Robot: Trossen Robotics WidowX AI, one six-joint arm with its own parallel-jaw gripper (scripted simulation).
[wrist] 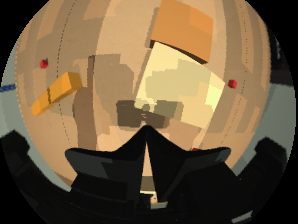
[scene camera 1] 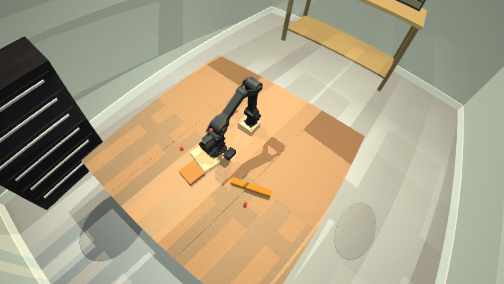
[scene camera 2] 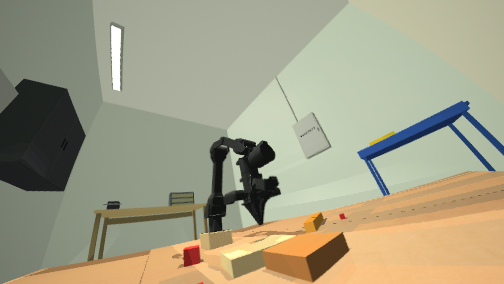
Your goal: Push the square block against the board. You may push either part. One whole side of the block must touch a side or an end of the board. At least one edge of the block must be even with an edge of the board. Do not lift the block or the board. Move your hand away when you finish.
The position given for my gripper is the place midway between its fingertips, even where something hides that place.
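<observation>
My gripper (scene camera 2: 261, 225) is shut with nothing in it, and you can see the gripper (wrist: 146, 128) from the wrist as well. There's a cream flat piece (scene camera 2: 249, 255) here too, and the wrist view also has that piece (wrist: 174, 86). Then there's an orange square block (scene camera 2: 308, 251).
</observation>
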